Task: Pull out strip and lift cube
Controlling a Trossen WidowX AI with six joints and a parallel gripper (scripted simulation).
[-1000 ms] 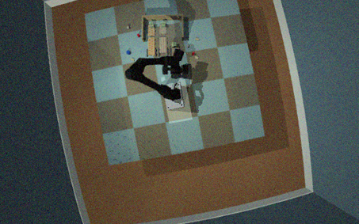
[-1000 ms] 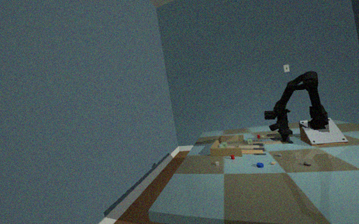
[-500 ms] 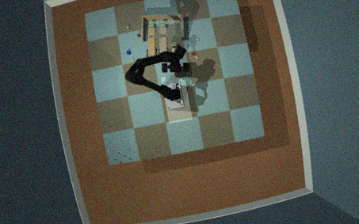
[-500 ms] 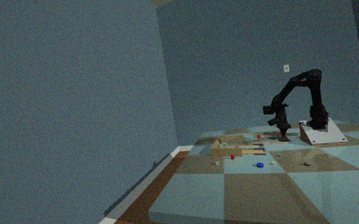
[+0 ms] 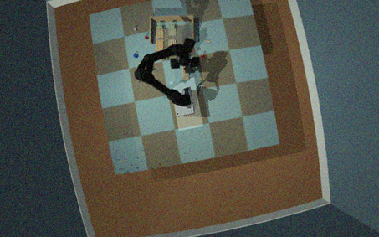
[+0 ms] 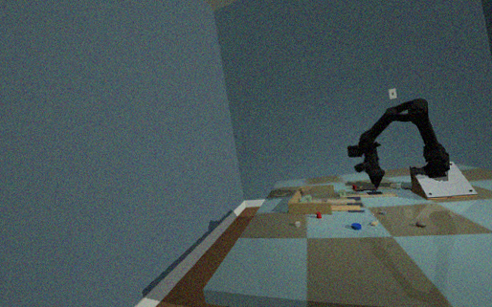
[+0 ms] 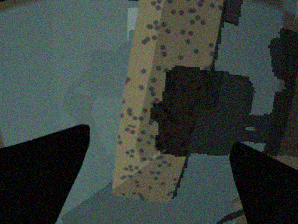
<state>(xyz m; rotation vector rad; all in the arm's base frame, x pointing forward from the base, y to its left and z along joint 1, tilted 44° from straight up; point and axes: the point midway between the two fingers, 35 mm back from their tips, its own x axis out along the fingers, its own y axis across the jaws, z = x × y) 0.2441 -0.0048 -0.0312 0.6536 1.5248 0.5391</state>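
Now: gripper tip 50 mm above the strip, 40 mm short of it and 10 mm to the left of it.
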